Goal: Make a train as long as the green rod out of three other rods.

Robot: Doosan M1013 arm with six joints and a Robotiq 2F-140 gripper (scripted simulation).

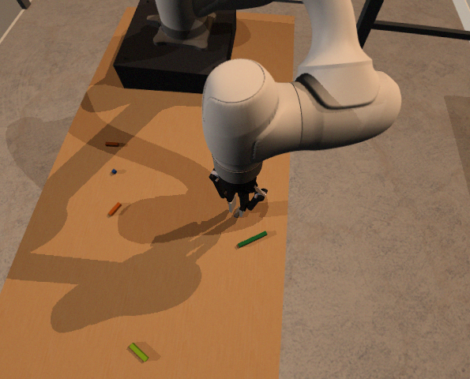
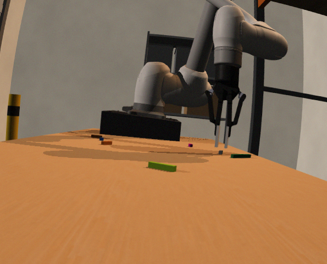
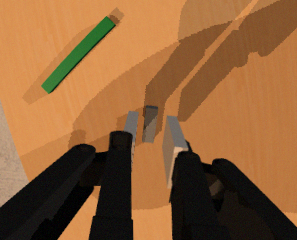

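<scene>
The grey rod lies 5 cm below my hand. From my hand the other things lie so: green rod (7 cm ahead, 5 cm to the left, 5 cm below); magenta rod (17 cm behind, 8 cm to the right, 5 cm below); blue rod (38 cm to the right, 7 cm behind, 5 cm below).
</scene>
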